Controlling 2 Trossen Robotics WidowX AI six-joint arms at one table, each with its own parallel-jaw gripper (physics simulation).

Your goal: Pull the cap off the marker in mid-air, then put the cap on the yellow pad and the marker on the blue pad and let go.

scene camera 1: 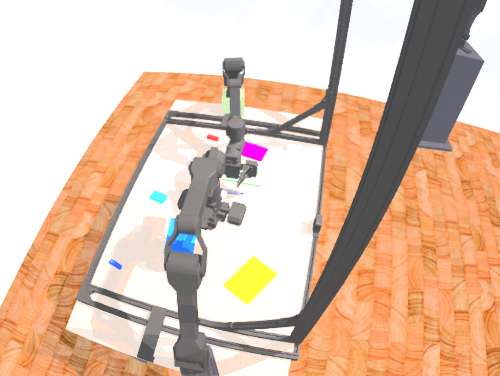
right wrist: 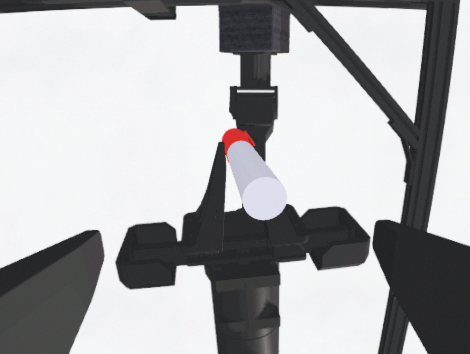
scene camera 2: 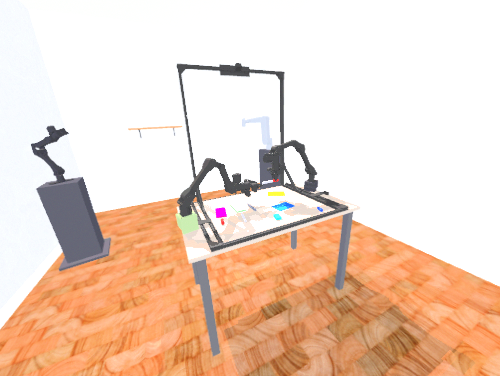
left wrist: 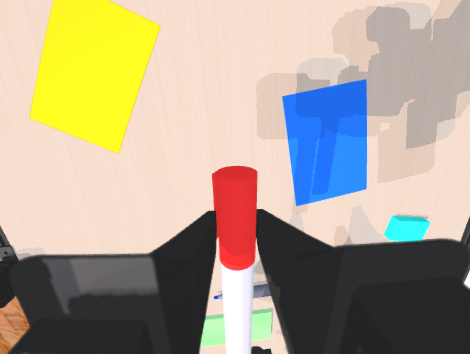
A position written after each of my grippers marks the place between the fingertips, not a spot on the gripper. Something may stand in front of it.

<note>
I see my left gripper (scene camera 1: 212, 221), my right gripper (scene camera 1: 222, 184), a red cap (left wrist: 234, 187), a marker (right wrist: 263, 196), a blue pad (left wrist: 326, 128) and a yellow pad (scene camera 1: 254, 276).
My left gripper shows as well in the right wrist view (right wrist: 237, 141) and in the left wrist view (left wrist: 235, 218). My right gripper shows as well in the right wrist view (right wrist: 239, 239). The yellow pad also shows in the left wrist view (left wrist: 91, 68).
</note>
